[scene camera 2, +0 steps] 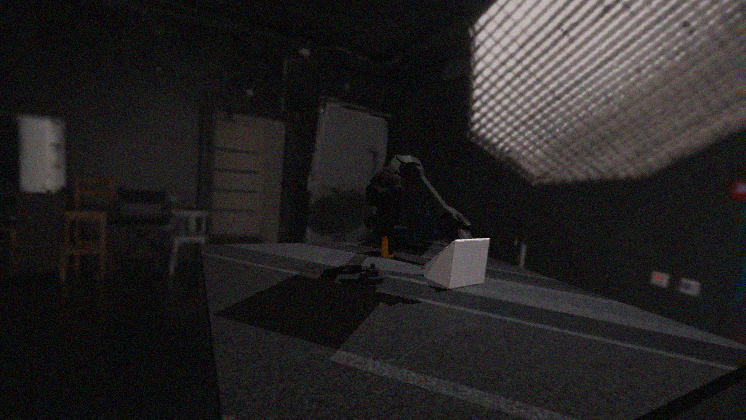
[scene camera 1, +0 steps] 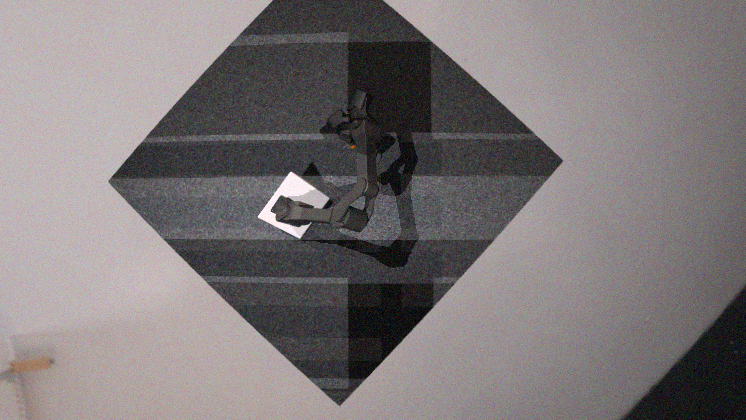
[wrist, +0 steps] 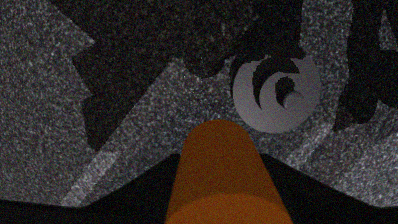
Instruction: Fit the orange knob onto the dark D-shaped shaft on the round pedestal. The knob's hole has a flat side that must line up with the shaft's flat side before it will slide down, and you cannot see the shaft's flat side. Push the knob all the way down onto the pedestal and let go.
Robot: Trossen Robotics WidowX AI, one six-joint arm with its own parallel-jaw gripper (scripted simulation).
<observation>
My gripper carries an orange knob. Also in view: a dark shaft.
</observation>
